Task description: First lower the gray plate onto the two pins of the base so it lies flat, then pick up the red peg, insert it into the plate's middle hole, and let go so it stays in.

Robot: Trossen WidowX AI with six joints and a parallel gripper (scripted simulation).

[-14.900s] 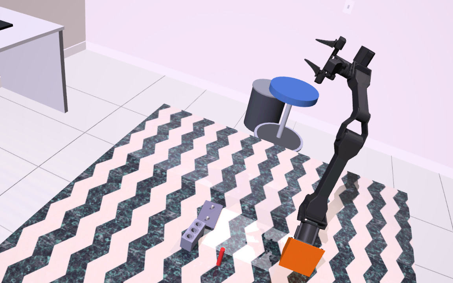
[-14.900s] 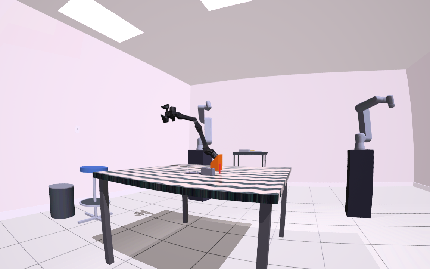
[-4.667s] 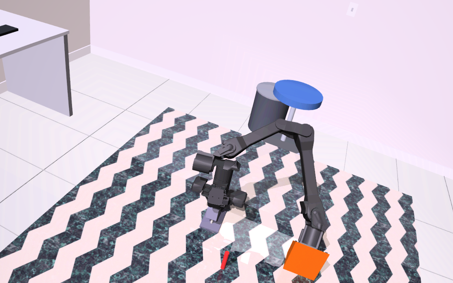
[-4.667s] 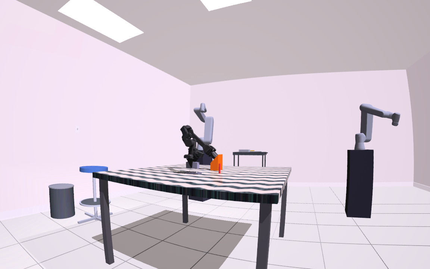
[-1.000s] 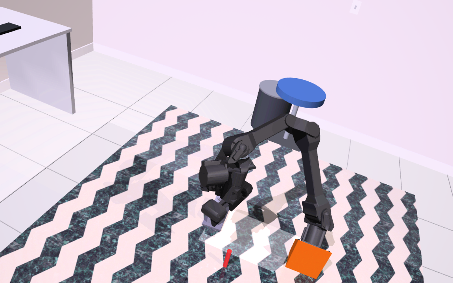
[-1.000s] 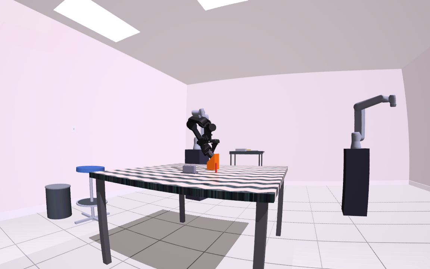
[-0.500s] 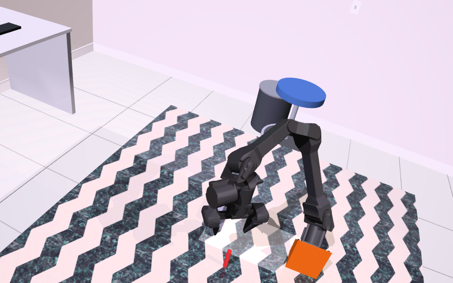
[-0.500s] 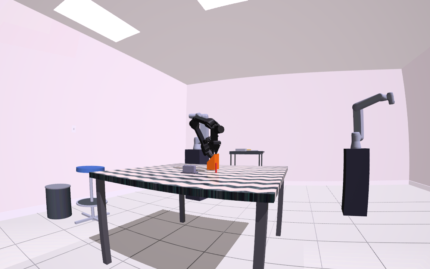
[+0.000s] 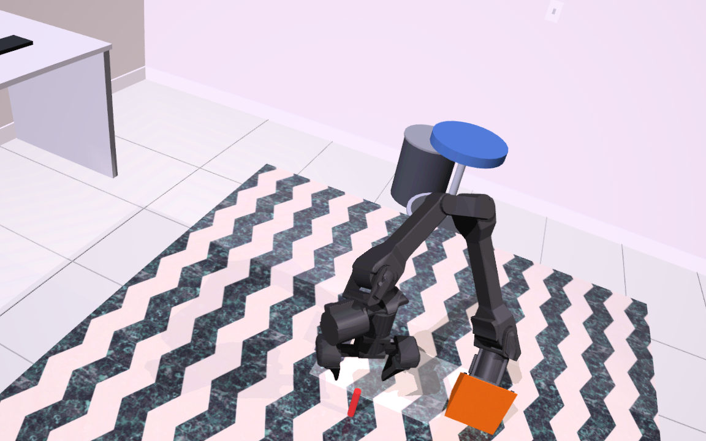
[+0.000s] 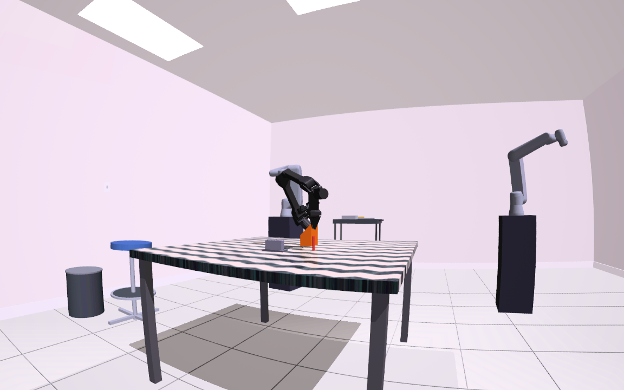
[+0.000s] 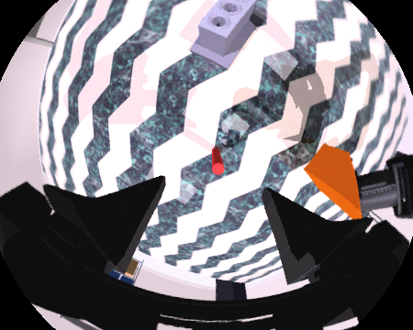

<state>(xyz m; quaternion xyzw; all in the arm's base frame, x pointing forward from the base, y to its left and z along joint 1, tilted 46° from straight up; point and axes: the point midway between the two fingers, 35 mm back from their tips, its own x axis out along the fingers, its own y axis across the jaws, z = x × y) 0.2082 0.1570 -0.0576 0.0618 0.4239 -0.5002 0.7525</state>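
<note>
Right now my gripper tip is 8 cm above the red peg. From my gripper tip the other things lie so: gray plate (17 cm to the right, 13 cm ahead, 7 cm below).
</note>
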